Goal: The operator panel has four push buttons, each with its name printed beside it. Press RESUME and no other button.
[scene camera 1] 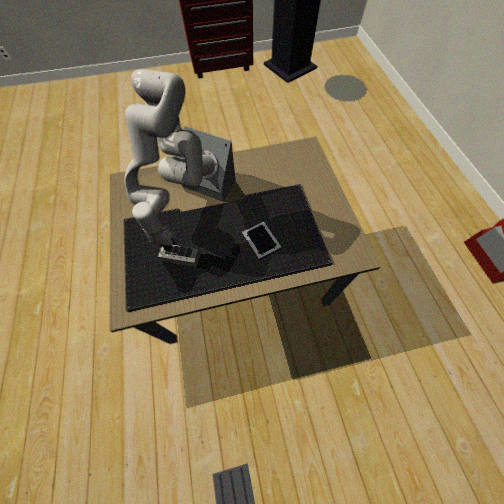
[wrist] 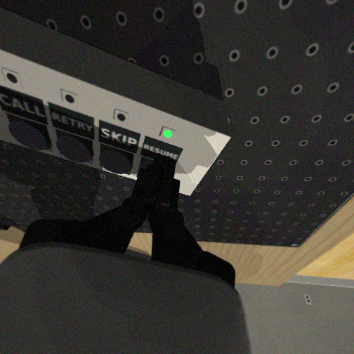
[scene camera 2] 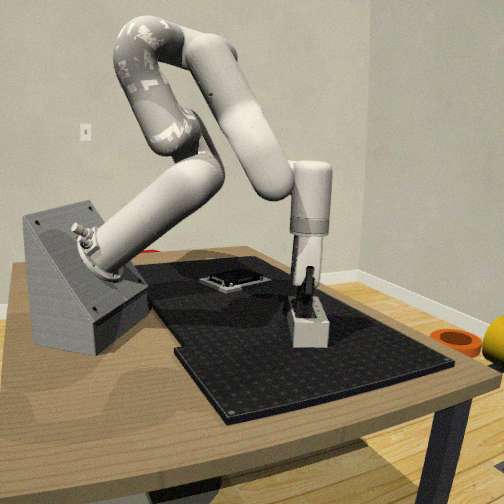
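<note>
The light grey operator panel [scene camera 1: 177,258] [scene camera 2: 310,334] [wrist: 200,152] lies on the black board. In the wrist view, the RESUME label [wrist: 160,151] is at the right end of its row, and the small lamp [wrist: 167,133] above it glows green. The round dark buttons CALL [wrist: 28,134], RETRY [wrist: 74,149] and SKIP [wrist: 116,160] stand to its left, with dark lamps. My gripper [scene camera 2: 304,311] [wrist: 160,170] is shut and empty, pointing down. Its fingertips are over the RESUME button's place and hide that button; they are apart from the SKIP button.
A grey-framed black tray [scene camera 1: 246,237] [scene camera 2: 215,285] lies on the black board [scene camera 1: 150,292] [scene camera 2: 240,395], away from the panel. The board rests on the wooden table [scene camera 1: 225,295] [scene camera 2: 125,450]. The arm's slanted grey base [scene camera 2: 60,300] stands at the table's rear side.
</note>
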